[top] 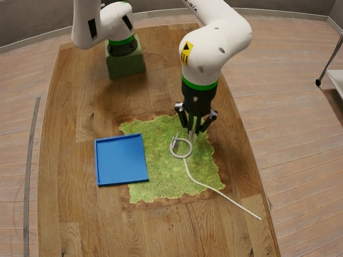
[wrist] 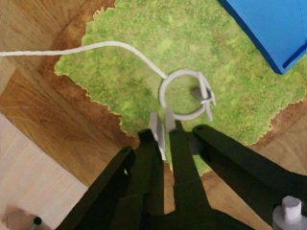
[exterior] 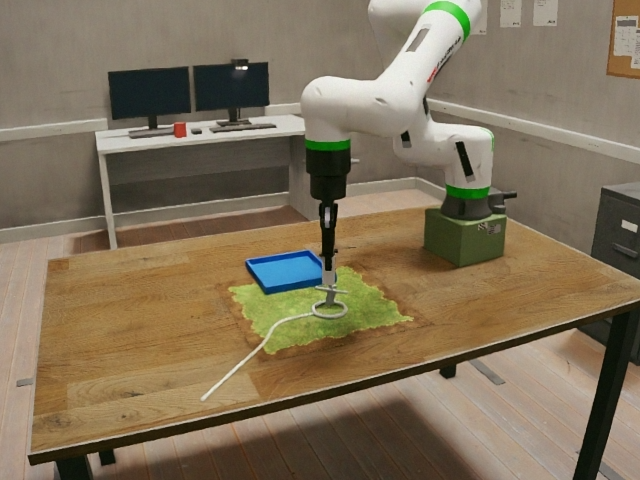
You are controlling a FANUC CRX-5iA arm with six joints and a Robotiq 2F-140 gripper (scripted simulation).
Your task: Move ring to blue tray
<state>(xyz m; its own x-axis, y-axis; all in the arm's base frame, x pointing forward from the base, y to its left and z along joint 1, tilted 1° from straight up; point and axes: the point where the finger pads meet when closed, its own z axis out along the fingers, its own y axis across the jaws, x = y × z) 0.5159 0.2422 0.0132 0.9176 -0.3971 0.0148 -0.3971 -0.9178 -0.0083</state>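
Now: the ring 1 cm behind my hand, 3 cm to the right of it and 12 cm below it. The rest, counted from my hand: grey stake: 3 cm behind, 6 cm to the right, 10 cm below; blue tray: 1 cm ahead, 27 cm to the right, 12 cm below.
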